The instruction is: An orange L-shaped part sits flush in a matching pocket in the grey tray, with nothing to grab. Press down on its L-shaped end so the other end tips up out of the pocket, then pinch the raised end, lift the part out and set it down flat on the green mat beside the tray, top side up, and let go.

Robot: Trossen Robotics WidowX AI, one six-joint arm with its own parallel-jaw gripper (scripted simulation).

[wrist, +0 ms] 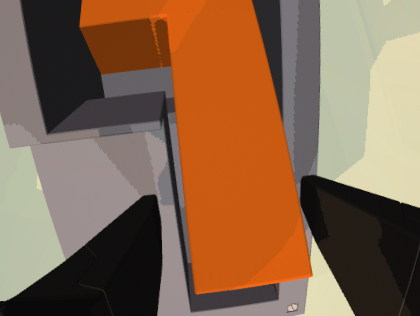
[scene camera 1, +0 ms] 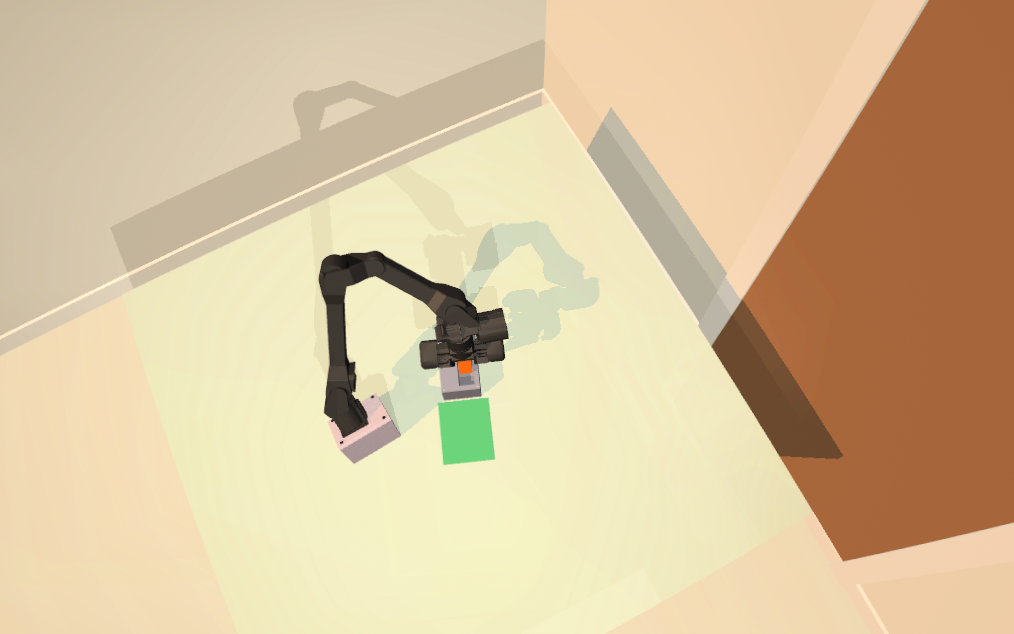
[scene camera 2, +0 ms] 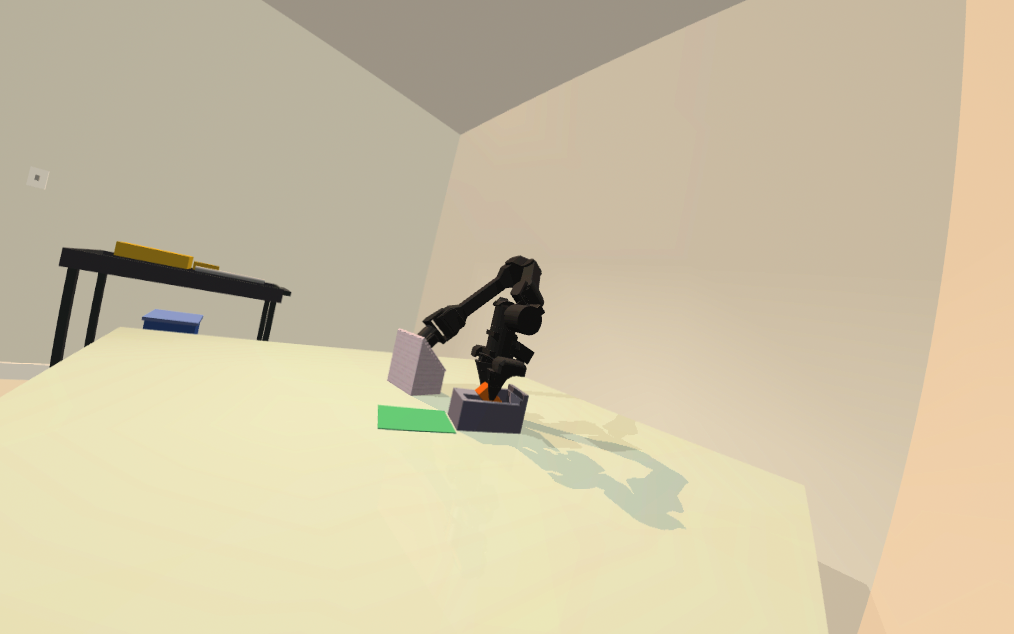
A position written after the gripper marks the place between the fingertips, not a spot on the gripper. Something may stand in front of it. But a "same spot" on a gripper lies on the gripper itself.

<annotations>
gripper: wrist 230,199; scene camera 1; scene camera 2
same spot on green mat: (scene camera 2: 395,418) = (scene camera 1: 471,447)
same spot on gripper: (scene camera 1: 444,361) = (scene camera 2: 480,353)
</annotations>
